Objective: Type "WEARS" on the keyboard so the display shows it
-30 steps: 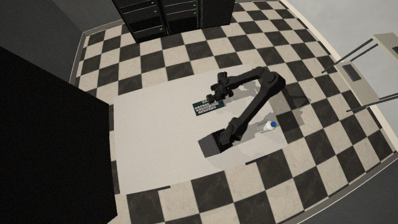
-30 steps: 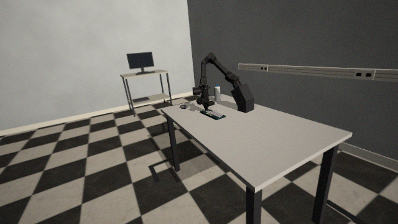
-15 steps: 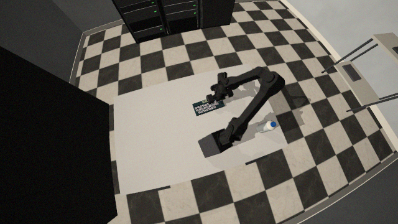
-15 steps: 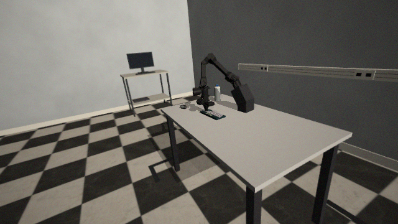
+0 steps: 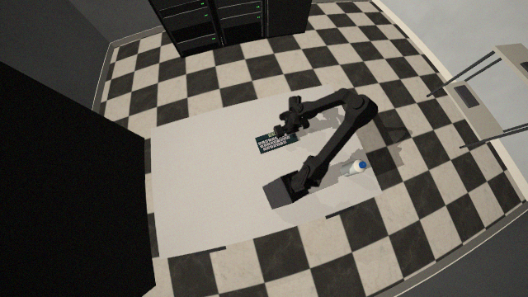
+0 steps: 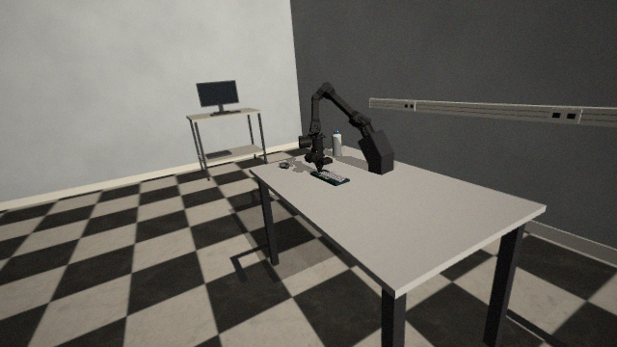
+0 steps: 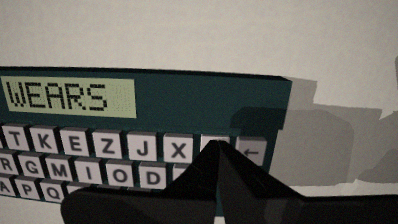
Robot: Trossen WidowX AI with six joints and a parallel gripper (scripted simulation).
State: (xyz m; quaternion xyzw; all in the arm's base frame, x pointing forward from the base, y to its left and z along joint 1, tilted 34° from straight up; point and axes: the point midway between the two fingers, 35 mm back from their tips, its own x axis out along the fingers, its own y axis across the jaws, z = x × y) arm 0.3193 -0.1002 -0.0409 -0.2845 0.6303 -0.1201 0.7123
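My gripper is now 2 cm to the left of the left-arrow key and 3 cm above it. The rest, counted from my hand: dark object 14 cm ahead, 24 cm to the right, 3 cm below.
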